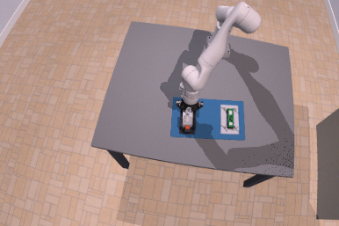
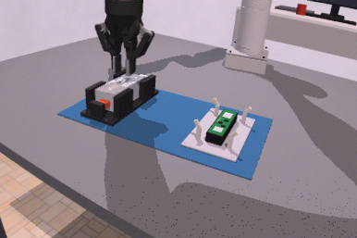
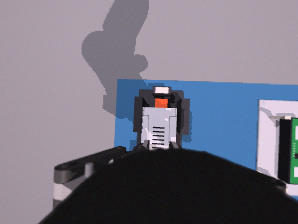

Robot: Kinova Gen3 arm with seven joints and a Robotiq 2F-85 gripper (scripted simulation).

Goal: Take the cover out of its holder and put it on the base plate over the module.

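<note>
The light grey cover is 6 cm below my hand.
</note>
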